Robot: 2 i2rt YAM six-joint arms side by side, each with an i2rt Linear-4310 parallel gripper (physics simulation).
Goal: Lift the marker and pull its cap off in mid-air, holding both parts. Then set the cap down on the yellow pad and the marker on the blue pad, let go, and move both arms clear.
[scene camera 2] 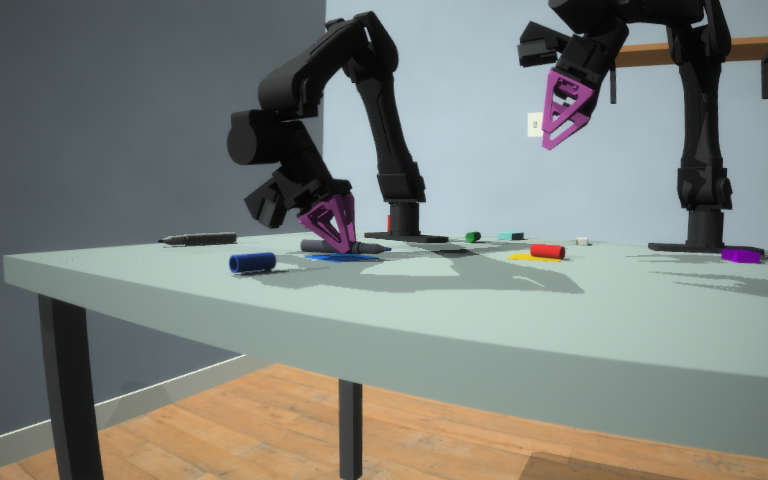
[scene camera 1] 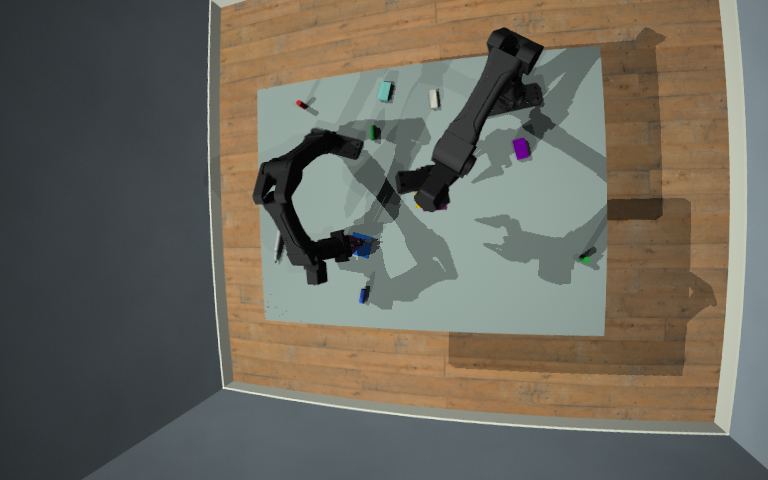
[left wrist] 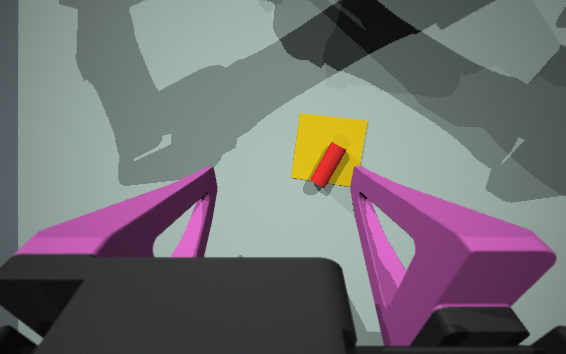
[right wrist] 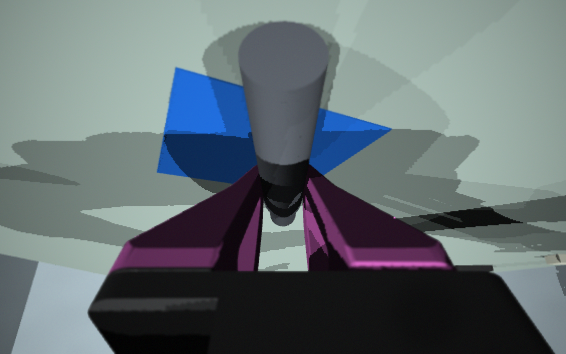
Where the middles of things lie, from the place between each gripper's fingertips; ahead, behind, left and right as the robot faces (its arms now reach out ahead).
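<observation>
Blue pad (right wrist: 207,135): my right gripper 1 cm short of it, 1 cm to the left, 1 cm above. Blue cap (scene camera 2: 254,262): from my right hand 19 cm ahead, 3 cm to the right. Yellow pad (left wrist: 315,133): from my right hand 11 cm behind, 25 cm to the left, 1 cm below.
Yellow pad: my left hand 20 mm past it, 10 mm to the left, 170 mm above. Blue pad: from my left hand 100 mm ahead, 270 mm to the right, 170 mm below. Blue cap: from my left hand 280 mm ahead, 290 mm to the right, 160 mm below.
</observation>
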